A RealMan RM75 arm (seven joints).
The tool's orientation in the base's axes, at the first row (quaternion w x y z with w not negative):
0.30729 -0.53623 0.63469 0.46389
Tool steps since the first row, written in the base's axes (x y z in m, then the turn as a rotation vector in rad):
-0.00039 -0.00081 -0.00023 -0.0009 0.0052 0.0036
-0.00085 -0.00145 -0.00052 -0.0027 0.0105 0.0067
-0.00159 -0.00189 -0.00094 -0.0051 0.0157 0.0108
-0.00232 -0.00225 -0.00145 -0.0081 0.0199 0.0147
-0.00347 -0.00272 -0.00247 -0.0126 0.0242 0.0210
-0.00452 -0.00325 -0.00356 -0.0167 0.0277 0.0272
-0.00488 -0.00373 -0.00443 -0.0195 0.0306 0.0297
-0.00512 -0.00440 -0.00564 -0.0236 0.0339 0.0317
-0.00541 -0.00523 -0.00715 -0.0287 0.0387 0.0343
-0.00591 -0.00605 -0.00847 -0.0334 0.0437 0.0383
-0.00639 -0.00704 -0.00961 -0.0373 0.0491 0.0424
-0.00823 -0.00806 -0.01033 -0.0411 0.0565 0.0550
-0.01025 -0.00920 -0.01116 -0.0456 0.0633 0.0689
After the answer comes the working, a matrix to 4 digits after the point.
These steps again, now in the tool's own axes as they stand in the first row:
0.00062 0.00032 -0.00061 -0.0050 0.0018 0.0035
0.00124 0.00069 -0.00104 -0.0095 0.0043 0.0074
0.00196 0.00130 -0.00121 -0.0146 0.0076 0.0109
0.00272 0.00188 -0.00127 -0.0190 0.0115 0.0135
0.00409 0.00273 -0.00118 -0.0252 0.0175 0.0156
0.00551 0.00346 -0.00114 -0.0312 0.0230 0.0169
0.00656 0.00358 -0.00121 -0.0339 0.0264 0.0189
0.00796 0.00351 -0.00134 -0.0360 0.0308 0.0216
0.00969 0.00340 -0.00150 -0.0390 0.0364 0.0256
0.01131 0.00354 -0.00170 -0.0434 0.0419 0.0291
0.01282 0.00372 -0.00212 -0.0483 0.0467 0.0330
0.01430 0.00531 -0.00259 -0.0615 0.0536 0.0354
0.01596 0.00706 -0.00310 -0.0754 0.0616 0.0368

The tool's axes in the first row as the columns of a matrix, in the base's axes (rounded; the answer above uses it unrounded):
-0.2361 -0.9658 -0.1074
-0.3956 -0.0055 0.9184
-0.8876 0.2593 -0.3808

